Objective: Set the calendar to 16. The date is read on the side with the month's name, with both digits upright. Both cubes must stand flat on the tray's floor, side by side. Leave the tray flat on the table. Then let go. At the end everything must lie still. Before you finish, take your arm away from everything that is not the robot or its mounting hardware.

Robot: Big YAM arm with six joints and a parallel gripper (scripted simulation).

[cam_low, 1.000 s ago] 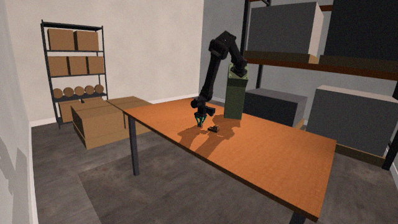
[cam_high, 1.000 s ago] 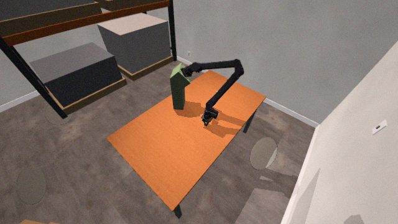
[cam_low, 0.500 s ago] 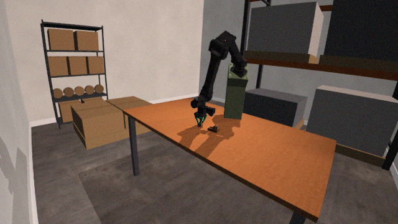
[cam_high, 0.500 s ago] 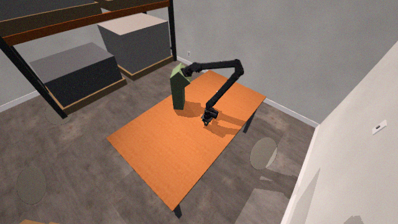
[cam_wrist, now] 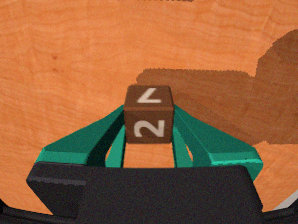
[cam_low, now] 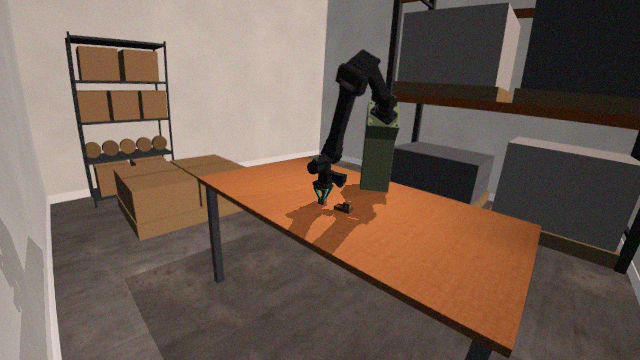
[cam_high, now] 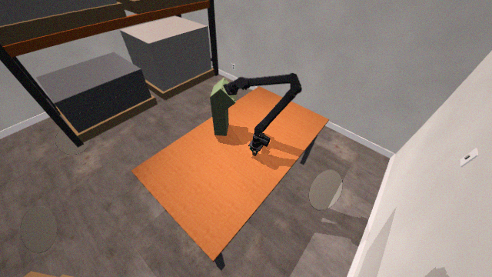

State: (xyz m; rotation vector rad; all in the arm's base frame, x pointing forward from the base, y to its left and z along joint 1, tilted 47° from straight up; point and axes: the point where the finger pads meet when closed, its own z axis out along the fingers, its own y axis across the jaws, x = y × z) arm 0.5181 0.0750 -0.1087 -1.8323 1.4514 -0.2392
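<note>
Now: the brown calendar cube 10 mm below my hand. From my hand the other things lie so: dark calendar tray (100 mm to the left, 50 mm behind, 20 mm below).
</note>
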